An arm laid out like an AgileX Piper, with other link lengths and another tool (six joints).
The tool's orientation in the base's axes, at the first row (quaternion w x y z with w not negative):
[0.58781, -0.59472, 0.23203, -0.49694]
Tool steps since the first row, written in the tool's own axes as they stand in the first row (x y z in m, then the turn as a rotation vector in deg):
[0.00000, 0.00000, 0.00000, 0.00, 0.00, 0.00]
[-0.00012, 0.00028, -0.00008, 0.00, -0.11, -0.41]
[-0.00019, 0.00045, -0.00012, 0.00, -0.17, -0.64]
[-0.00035, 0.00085, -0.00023, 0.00, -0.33, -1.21]
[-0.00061, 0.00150, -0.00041, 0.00, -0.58, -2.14]
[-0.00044, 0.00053, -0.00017, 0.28, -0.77, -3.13]
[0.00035, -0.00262, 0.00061, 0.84, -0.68, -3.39]
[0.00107, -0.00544, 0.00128, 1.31, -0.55, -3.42]
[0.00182, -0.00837, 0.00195, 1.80, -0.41, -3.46]
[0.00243, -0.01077, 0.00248, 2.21, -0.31, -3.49]
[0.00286, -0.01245, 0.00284, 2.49, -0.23, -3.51]
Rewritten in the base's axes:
[0.00000, 0.00000, 0.00000, 0.00, 0.00, 0.00]
[-0.00003, 0.00001, -0.00031, -0.39, -0.17, 0.03]
[-0.00004, 0.00002, -0.00050, -0.61, -0.27, 0.04]
[-0.00008, 0.00002, -0.00094, -1.15, -0.50, 0.08]
[-0.00013, 0.00003, -0.00166, -2.03, -0.89, 0.14]
[-0.00016, 0.00019, -0.00066, -2.83, -1.55, 0.23]
[-0.00014, 0.00051, 0.00266, -2.80, -2.17, 0.27]
[-0.00014, 0.00077, 0.00564, -2.60, -2.62, 0.30]
[-0.00017, 0.00103, 0.00872, -2.40, -3.09, 0.31]
[-0.00021, 0.00124, 0.01125, -2.23, -3.47, 0.35]
[-0.00024, 0.00138, 0.01301, -2.11, -3.74, 0.36]

